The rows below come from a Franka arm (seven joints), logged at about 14 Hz.
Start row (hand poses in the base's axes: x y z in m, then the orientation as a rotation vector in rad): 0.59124 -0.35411 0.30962 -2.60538 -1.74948 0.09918
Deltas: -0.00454 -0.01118 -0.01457 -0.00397 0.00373 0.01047; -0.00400 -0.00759 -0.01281 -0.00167 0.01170 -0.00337; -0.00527 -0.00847 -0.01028 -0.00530 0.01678 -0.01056; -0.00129 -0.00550 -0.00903 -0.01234 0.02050 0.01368; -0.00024 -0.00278 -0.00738 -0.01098 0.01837 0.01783; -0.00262 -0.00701 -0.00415 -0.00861 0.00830 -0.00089; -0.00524 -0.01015 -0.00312 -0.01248 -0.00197 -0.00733; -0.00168 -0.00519 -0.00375 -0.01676 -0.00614 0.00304; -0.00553 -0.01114 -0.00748 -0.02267 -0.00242 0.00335; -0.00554 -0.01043 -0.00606 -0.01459 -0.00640 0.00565; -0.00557 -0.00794 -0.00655 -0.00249 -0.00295 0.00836; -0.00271 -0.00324 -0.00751 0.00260 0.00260 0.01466; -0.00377 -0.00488 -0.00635 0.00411 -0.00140 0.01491; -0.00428 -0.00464 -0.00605 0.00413 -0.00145 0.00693; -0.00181 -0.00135 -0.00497 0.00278 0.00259 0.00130; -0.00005 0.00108 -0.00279 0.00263 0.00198 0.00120
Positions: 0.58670 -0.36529 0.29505 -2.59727 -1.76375 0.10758; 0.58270 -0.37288 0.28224 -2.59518 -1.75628 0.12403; 0.57743 -0.38135 0.27196 -2.59882 -1.73909 0.15015; 0.57614 -0.38685 0.26293 -2.58485 -1.75533 0.18759; 0.57590 -0.38963 0.25555 -2.56719 -1.77692 0.22110; 0.57328 -0.39664 0.25140 -2.56896 -1.77600 0.23956; 0.56804 -0.40679 0.24828 2.58216 1.76946 -0.24867; 0.56636 -0.41198 0.24453 2.56586 1.76144 -0.25415; 0.56083 -0.42312 0.23705 2.54646 1.75152 -0.26923; 0.55529 -0.43355 0.23099 2.52915 1.74772 -0.27231; 0.54972 -0.44149 0.22444 2.51864 1.75539 -0.27002; 0.54701 -0.44473 0.21693 2.50727 1.77555 -0.27052; 0.54324 -0.44961 0.21058 2.49528 1.79537 -0.26455; 0.53896 -0.45425 0.20453 2.49088 1.80555 -0.25888; 0.53715 -0.45560 0.19956 2.49231 1.80968 -0.25984; 0.53710 -0.45452 0.19677 2.49353 1.81338 -0.26014
